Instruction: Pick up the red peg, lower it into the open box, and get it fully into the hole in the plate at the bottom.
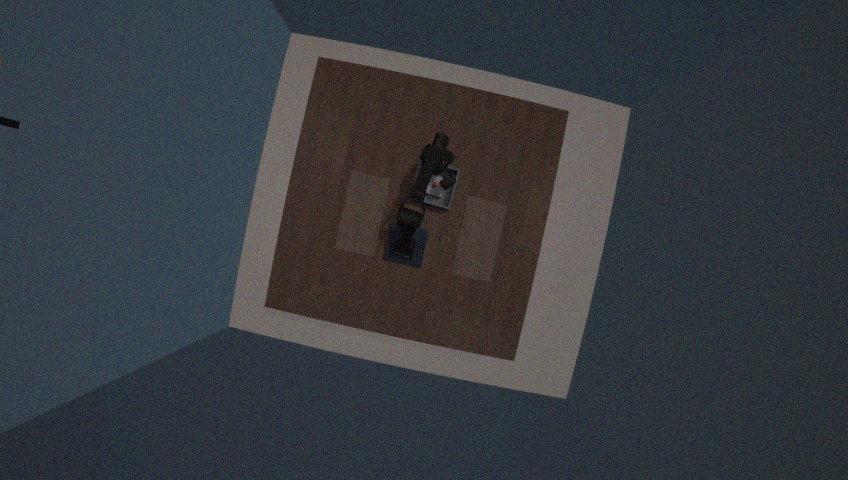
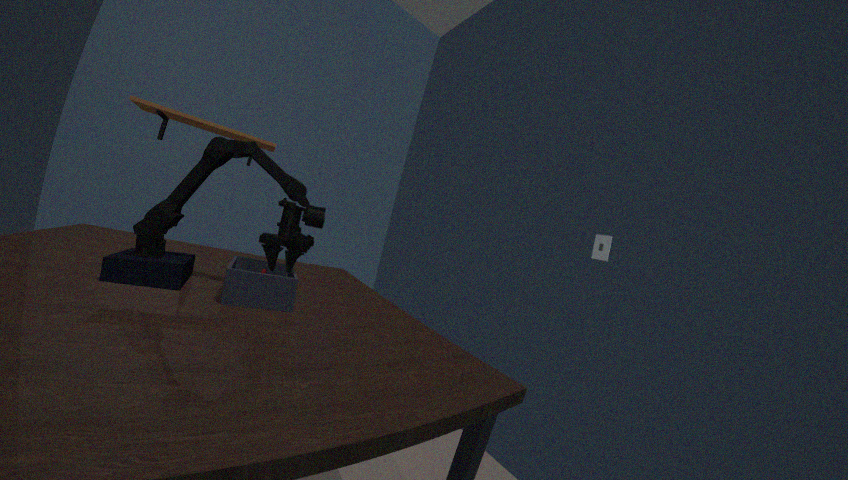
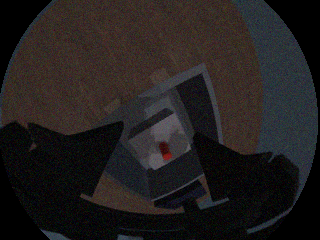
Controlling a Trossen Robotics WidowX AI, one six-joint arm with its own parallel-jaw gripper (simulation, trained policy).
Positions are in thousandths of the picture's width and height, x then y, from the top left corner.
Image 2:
my gripper: 331,566
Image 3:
my gripper: 502,544
pale plate: 458,573
